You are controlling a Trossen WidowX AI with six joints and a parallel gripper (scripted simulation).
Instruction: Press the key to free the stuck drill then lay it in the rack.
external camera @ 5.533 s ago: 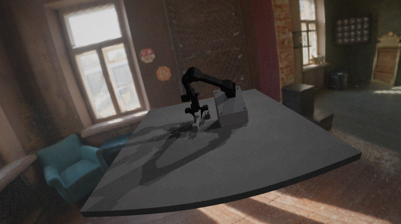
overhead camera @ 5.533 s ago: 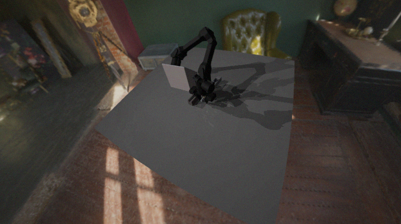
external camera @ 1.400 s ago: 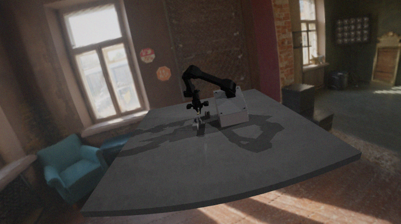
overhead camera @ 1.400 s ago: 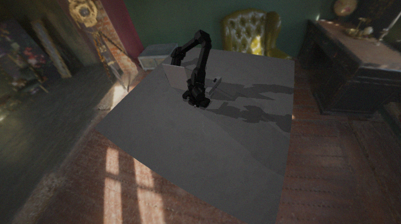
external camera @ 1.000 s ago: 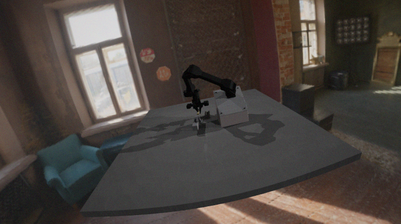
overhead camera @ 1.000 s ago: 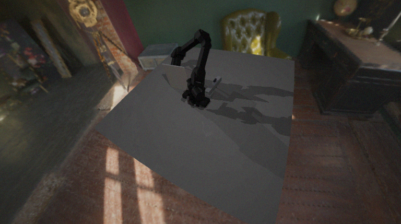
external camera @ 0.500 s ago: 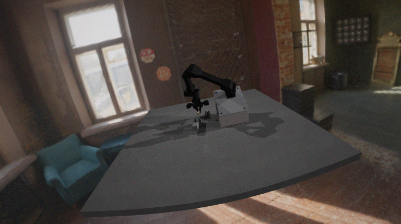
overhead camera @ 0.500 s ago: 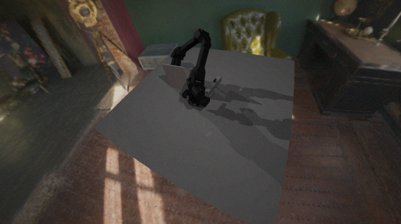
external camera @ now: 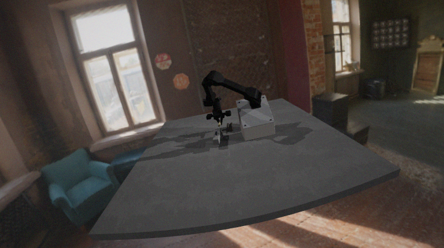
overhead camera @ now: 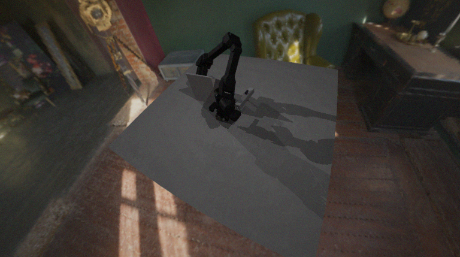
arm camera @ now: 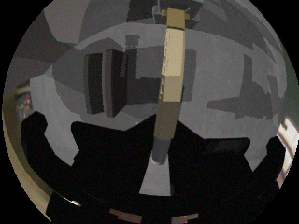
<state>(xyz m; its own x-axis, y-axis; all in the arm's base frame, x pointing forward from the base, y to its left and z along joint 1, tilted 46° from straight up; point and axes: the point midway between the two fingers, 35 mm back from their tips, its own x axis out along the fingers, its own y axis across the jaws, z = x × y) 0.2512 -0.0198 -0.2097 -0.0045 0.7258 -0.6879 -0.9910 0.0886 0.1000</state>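
My gripper tip is 4 cm to the right of the drill, 3 cm below it and 1 cm short of it. The rest, counted from my gripper tip: light-grey slotted block: 20 cm to the left, 3 cm ahead, 1 cm above; then dark ribbed block: 6 cm behind, 4 cm to the left, 1 cm below.
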